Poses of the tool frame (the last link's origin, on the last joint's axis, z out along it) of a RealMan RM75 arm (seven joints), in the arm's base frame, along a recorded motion.
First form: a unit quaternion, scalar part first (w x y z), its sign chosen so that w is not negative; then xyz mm.
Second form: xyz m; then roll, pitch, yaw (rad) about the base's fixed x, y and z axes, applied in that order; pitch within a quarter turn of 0, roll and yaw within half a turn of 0. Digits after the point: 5 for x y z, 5 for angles.
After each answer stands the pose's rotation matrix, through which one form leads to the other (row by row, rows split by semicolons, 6 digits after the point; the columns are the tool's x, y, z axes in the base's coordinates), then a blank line. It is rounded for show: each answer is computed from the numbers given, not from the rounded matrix.
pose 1, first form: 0.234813 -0.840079 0.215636 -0.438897 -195.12 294.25 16.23
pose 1, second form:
-0.19512 0.29425 0.01623 -2.28342 -0.68950 -0.82819
0.521741 -0.156185 0.838685; -0.568420 -0.796728 0.205239; 0.636148 -0.583807 -0.504464

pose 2, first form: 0.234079 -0.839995 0.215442 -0.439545 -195.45 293.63 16.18
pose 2, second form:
-0.19545 0.29363 0.01618 -2.28396 -0.69134 -0.82850
0.520770 -0.156164 0.839292; -0.567717 -0.797583 0.203858; 0.637571 -0.582643 -0.504014

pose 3, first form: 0.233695 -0.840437 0.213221 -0.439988 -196.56 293.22 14.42
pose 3, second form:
-0.19656 0.29322 0.01442 -2.28542 -0.69438 -0.82419
0.521895 -0.152752 0.839221; -0.564043 -0.799847 0.205182; 0.639907 -0.580441 -0.503595

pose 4, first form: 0.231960 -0.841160 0.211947 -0.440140 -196.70 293.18 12.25
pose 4, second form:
-0.19670 0.29318 0.01225 -2.28986 -0.69727 -0.82049
0.522711 -0.152373 0.838782; -0.560752 -0.802546 0.203658; 0.642130 -0.576803 -0.504943

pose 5, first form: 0.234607 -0.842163 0.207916 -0.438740 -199.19 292.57 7.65
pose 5, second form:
-0.19919 0.29257 0.00765 -2.28917 -0.69635 -0.81075
0.528557 -0.144335 0.836538; -0.556061 -0.803461 0.212712; 0.641424 -0.577596 -0.504934

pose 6, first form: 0.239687 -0.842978 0.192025 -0.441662 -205.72 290.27 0.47
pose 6, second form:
-0.20572 0.29027 0.00047 -2.28264 -0.71097 -0.78479
0.536122 -0.112024 0.836674; -0.535467 -0.811353 0.234481; 0.652570 -0.573722 -0.494970

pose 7, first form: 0.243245 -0.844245 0.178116 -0.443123 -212.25 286.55 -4.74
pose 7, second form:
-0.21225 0.28655 -0.00474 -2.28104 -0.72289 -0.75945
0.543834 -0.085172 0.834860; -0.516321 -0.818213 0.252862; 0.661556 -0.568571 -0.488948

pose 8, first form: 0.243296 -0.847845 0.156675 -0.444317 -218.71 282.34 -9.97
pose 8, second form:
-0.21871 0.28234 -0.00997 -2.29369 -0.74393 -0.71404
0.556070 -0.049471 0.829662; -0.481874 -0.832520 0.273328; 0.677188 -0.551782 -0.486778

